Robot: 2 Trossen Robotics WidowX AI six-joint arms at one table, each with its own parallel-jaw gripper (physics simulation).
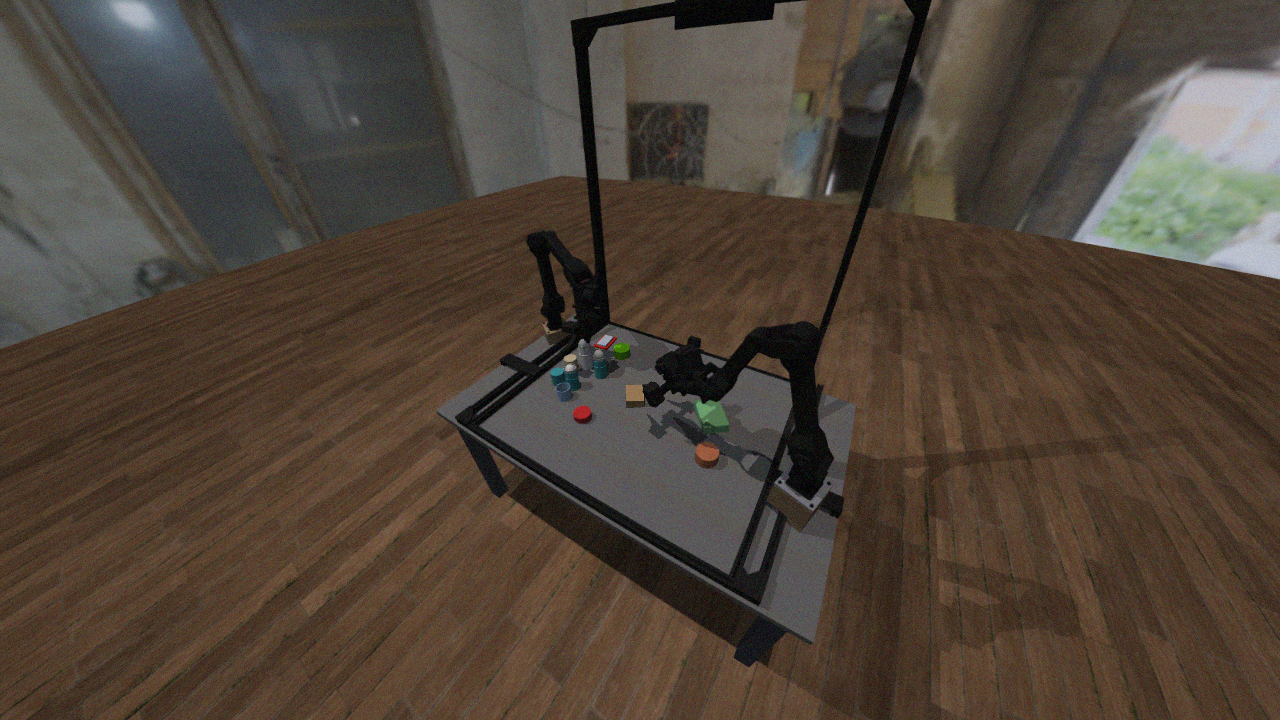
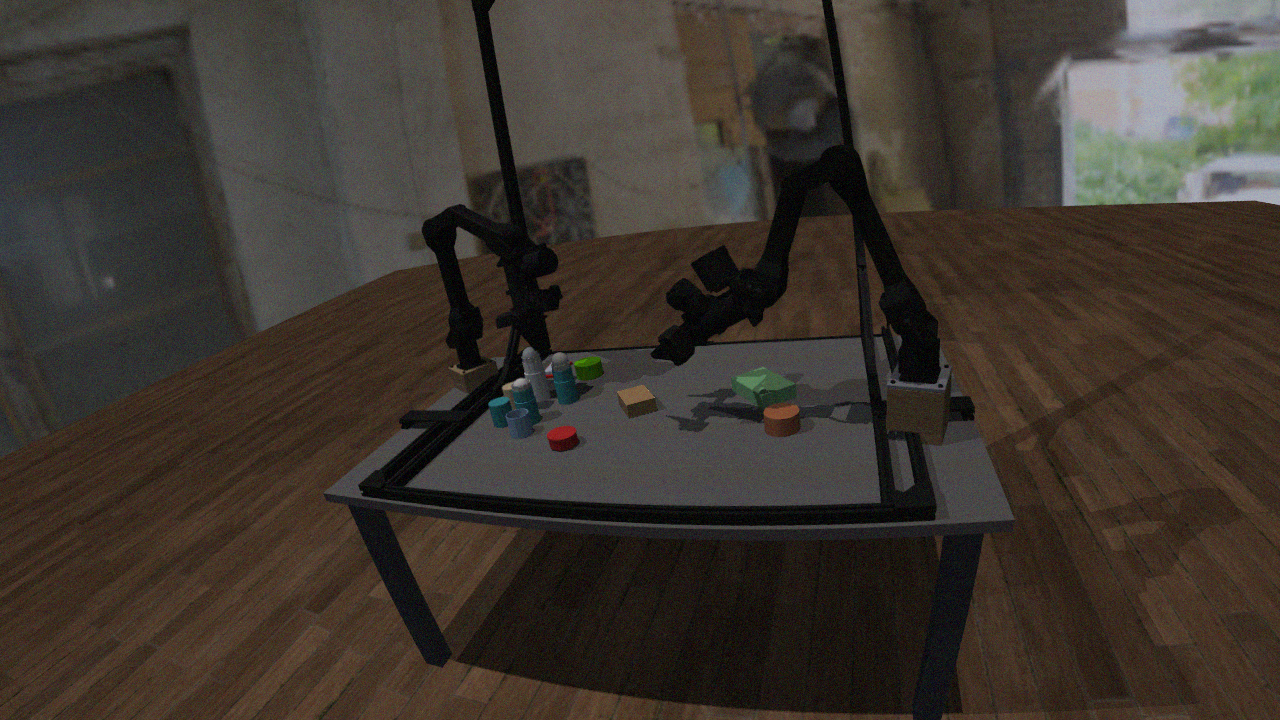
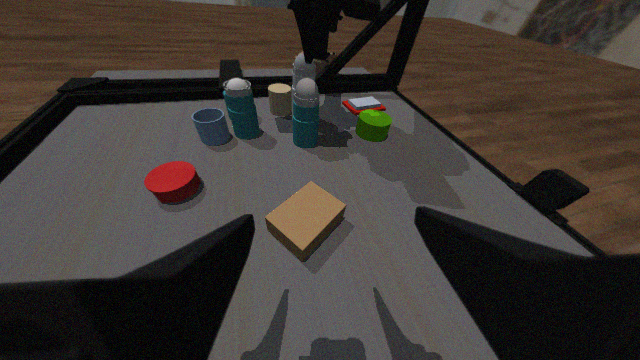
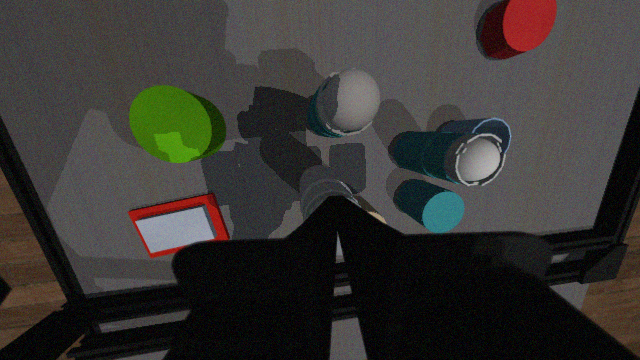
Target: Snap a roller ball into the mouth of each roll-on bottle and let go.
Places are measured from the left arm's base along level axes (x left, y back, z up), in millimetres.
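Pixels of known places: left gripper, fingertip midpoint: [image 1: 653, 377] [image 3: 334, 217]; right gripper, fingertip midpoint: [image 1: 588, 342] [image 2: 537, 350] [image 3: 308, 63] [image 4: 335, 203]; left arm's base, origin of the base link: [image 1: 804, 483] [image 2: 920, 374]; right arm's base, origin of the base link: [image 1: 555, 325] [image 2: 471, 364] [image 3: 316, 55].
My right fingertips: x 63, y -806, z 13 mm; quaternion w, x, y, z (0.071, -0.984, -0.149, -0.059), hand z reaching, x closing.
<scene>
Ahead of a thing's pixels: the offset from my right fingertips to its top centre.
A teal bottle {dx -2, dy +60, dz -26 mm} [image 1: 600, 365] [image 2: 564, 386] [image 3: 305, 122] stands upright with a pale ball {dx -2, dy +60, dz -3 mm} [image 3: 307, 89] [image 4: 356, 100] in its mouth. A second teal bottle {dx +110, dy +47, dz -26 mm} [image 2: 526, 407] [image 3: 243, 117] [image 4: 425, 152] has a white ball {dx +110, dy +47, dz -17 mm} [image 3: 237, 84] [image 4: 478, 160] in its mouth. A grey bottle {dx +8, dy -19, dz -10 mm} [image 1: 585, 358] [image 2: 537, 380] [image 4: 320, 187] stands behind them, a grey ball {dx +8, dy -19, dz +9 mm} [image 2: 530, 355] at its top. My right gripper [image 3: 308, 63] [image 4: 335, 203] is shut and empty, its tips close to that ball; contact cannot be told. My left gripper [image 2: 671, 353] [image 3: 334, 217] is open and empty, high above the table.
A tan block {dx -15, dy +240, dz -86 mm} [image 2: 637, 401] [image 3: 305, 217] lies below the left fingers. A red disc {dx +166, dy +195, dz -90 mm} [image 3: 172, 181], blue cup {dx +160, dy +71, dz -71 mm} [image 3: 212, 129], teal cylinder {dx +136, dy -9, dz -65 mm} [image 4: 443, 212], beige cylinder {dx +59, dy -47, dz -65 mm} [image 3: 280, 100], green cylinder {dx -137, dy +14, dz -81 mm} [image 3: 373, 126] and red-and-white box {dx -137, dy -100, dz -102 mm} [image 4: 175, 230] surround the bottles. A green block {dx -136, dy +469, dz -86 mm} [image 2: 763, 386] and orange cylinder {dx -10, dy +562, dz -81 mm} [image 2: 782, 420] are at the right.
</scene>
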